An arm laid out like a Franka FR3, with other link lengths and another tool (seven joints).
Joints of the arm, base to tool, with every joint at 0 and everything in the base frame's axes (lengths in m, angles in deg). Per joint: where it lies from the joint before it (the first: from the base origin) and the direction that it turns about. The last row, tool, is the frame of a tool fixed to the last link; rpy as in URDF.
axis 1: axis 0 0 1 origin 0 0 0.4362
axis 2: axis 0 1 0 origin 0 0 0
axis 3: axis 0 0 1 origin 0 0 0.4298
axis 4: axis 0 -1 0 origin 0.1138 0 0
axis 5: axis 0 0 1 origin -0.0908 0 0.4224
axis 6: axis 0 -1 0 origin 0 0 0
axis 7: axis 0 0 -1 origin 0.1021 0 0
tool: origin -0.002 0.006 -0.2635 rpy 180 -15.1 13.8
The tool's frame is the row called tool.
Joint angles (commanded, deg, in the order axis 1, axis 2, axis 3, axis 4, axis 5, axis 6, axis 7), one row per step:
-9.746, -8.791, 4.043, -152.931, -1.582, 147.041, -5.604
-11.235, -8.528, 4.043, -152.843, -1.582, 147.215, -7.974
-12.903, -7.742, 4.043, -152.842, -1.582, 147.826, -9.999
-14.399, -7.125, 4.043, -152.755, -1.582, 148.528, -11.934
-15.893, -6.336, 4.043, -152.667, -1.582, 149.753, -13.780
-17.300, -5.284, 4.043, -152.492, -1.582, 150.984, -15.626
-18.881, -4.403, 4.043, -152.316, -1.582, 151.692, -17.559
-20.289, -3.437, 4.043, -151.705, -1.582, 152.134, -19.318
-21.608, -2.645, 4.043, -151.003, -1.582, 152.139, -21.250
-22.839, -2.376, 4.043, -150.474, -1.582, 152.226, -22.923
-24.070, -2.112, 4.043, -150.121, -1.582, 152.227, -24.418
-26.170, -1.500, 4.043, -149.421, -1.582, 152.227, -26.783
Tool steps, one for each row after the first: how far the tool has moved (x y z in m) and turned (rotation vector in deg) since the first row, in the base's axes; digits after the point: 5 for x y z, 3 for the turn. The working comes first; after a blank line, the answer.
Tool pose at each row, in the base's axes (x y z in m, rotation vector in deg; the steps are taken from these numbers as rounded here):
0.47827, -0.04516, 0.33078, 176.218, 23.661, 27.273
0.47783, -0.05774, 0.32957, 176.102, 25.047, 27.154
0.47702, -0.07170, 0.32417, -176.114, -25.621, -26.815
0.47756, -0.08451, 0.32099, -175.988, -26.333, -26.986
0.47972, -0.09769, 0.31736, 175.705, 26.927, 27.671
0.48194, -0.11032, 0.31210, 175.466, 27.649, 28.114
0.48144, -0.12418, 0.30720, 175.413, 28.219, 28.043
0.48373, -0.13744, 0.30411, 175.309, 28.779, 28.100
0.48519, -0.15003, 0.30223, 175.264, 29.737, 27.903
0.48645, -0.16204, 0.30384, 174.923, 30.429, 28.249
0.48543, -0.17346, 0.30405, 174.778, 30.842, 28.261
0.48364, -0.19321, 0.30362, 174.610, 31.256, 28.212

-0.00044, -0.01258, -0.00121, -0.089, 0.071, 0.883
-0.00125, -0.02654, -0.00661, -0.086, 0.296, 1.253
-0.00071, -0.03935, -0.00979, -0.146, 0.177, 1.707
0.00145, -0.05253, -0.01342, -0.265, -0.293, 2.084
0.00367, -0.06516, -0.01868, -0.351, -0.600, 2.548
0.00317, -0.07902, -0.02358, -0.387, -0.557, 2.911
0.00546, -0.09228, -0.02667, -0.440, -0.603, 3.269
0.00692, -0.10487, -0.02855, -0.470, -0.472, 3.882
0.00818, -0.11688, -0.02694, -0.667, -0.743, 4.322
0.00716, -0.12830, -0.02673, -0.774, -0.773, 4.583
0.00537, -0.14805, -0.02716, -0.916, -0.772, 4.844

